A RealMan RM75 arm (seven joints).
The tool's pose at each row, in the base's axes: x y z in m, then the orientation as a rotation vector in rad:
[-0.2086 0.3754 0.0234 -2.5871 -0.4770 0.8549]
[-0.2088 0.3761 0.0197 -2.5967 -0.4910 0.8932]
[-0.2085 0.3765 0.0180 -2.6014 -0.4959 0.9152]
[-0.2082 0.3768 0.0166 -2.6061 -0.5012 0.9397]
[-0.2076 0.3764 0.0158 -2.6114 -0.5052 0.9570]
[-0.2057 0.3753 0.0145 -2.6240 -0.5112 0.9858]
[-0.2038 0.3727 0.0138 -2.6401 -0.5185 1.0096]
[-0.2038 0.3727 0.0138 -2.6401 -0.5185 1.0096]
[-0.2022 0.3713 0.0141 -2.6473 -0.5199 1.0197]
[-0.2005 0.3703 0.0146 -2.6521 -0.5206 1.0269]
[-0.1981 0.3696 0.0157 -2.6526 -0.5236 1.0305]
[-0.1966 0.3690 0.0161 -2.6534 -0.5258 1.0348]
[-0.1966 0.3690 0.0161 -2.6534 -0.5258 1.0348]
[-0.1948 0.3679 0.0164 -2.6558 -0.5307 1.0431]
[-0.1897 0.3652 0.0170 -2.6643 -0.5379 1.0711]
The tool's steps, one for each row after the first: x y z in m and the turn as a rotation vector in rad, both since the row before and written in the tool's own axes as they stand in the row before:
[0.0020 0.0010 0.0031 -0.0187 -0.0281 0.0034]
[0.0013 0.0004 0.0012 -0.0091 -0.0157 0.0036]
[0.0011 0.0004 0.0009 -0.0097 -0.0174 0.0039]
[0.0007 0.0008 0.0001 -0.0088 -0.0121 0.0034]
[0.0016 0.0019 -0.0005 -0.0178 -0.0196 0.0077]
[0.0006 0.0030 -0.0012 -0.0207 -0.0158 0.0074]
[0.0000 0.0000 0.0000 0.0000 0.0000 0.0000]
[0.0003 0.0015 -0.0015 -0.0085 -0.0064 0.0043]
[0.0005 0.0011 -0.0016 -0.0056 -0.0046 0.0031]
[0.0007 0.0008 -0.0025 -0.0022 -0.0028 -0.0008]
[0.0005 0.0008 -0.0014 -0.0023 -0.0031 0.0000]
[0.0000 0.0000 0.0000 0.0000 0.0000 0.0000]
[0.0006 0.0013 -0.0016 -0.0055 -0.0060 -0.0001]
[0.0020 0.0035 -0.0042 -0.0152 -0.0191 0.0052]

